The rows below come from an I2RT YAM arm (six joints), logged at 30 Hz.
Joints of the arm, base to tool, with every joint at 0 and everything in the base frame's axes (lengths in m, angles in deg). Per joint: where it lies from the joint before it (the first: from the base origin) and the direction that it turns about. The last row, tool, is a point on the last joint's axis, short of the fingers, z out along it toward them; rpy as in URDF.
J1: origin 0 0 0.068 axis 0 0 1
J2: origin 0.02 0.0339 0.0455 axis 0 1 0
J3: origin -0.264 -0.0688 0 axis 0 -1 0
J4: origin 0.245 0.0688 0.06 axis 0 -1 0
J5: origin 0.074 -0.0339 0.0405 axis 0 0 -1
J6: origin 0.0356 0 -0.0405 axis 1 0 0
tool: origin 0 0 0 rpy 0 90 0
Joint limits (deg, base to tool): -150..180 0..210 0..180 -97..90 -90..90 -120..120
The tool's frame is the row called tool.
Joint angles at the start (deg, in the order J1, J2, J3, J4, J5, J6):
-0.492, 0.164, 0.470, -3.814, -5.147, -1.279
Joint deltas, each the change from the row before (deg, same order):
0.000, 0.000, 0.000, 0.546, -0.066, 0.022
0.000, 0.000, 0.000, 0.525, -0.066, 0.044
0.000, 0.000, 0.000, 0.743, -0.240, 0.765
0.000, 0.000, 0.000, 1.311, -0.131, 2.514
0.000, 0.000, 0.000, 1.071, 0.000, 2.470
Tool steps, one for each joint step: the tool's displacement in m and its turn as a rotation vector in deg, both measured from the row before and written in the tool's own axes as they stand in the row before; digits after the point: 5 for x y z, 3 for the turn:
-0.00104, 0.00002, 0.00000, -0.054, -0.545, -0.027
-0.00100, 0.00002, 0.00000, -0.055, -0.524, -0.004
-0.00142, 0.00012, -0.00001, -0.229, -0.743, 0.695
-0.00250, 0.00006, -0.00003, -0.149, -1.303, 2.386
-0.00204, 0.00008, -0.00002, -0.061, -1.064, 2.364

